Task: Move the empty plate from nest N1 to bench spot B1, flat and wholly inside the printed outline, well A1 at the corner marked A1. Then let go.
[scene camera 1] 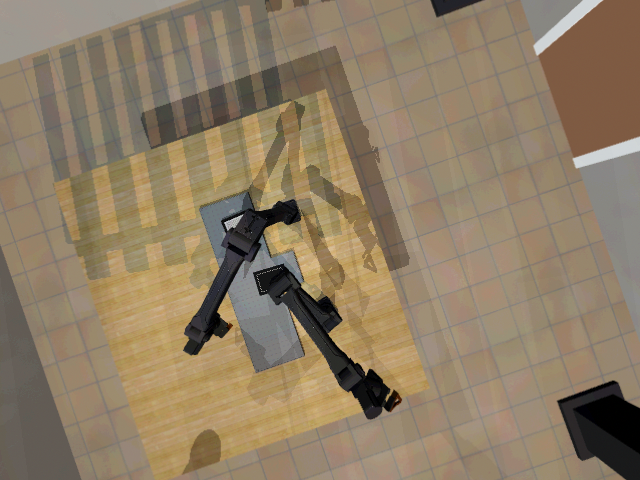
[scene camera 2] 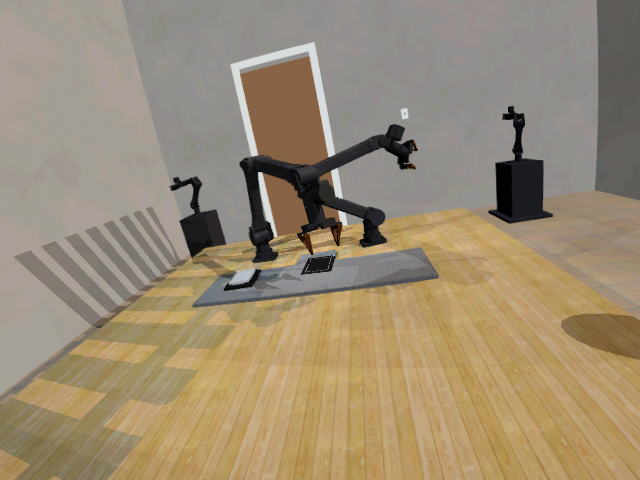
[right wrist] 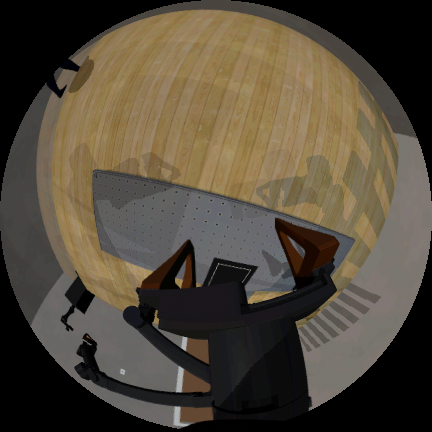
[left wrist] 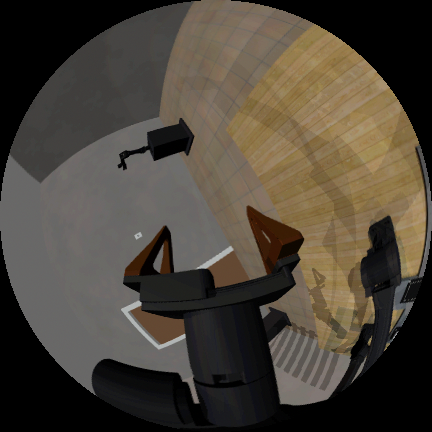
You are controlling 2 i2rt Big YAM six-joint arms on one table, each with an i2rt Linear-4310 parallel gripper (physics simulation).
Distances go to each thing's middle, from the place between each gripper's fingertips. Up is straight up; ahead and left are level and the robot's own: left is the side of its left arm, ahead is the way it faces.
My left gripper is now 37 cm short of the dark outlined plate (right wrist: 221,270), 53 cm to the left of it and 33 cm above it.
Now: right hand 250 mm past the dark outlined plate, 70 mm to the left of it and 150 mm above it.
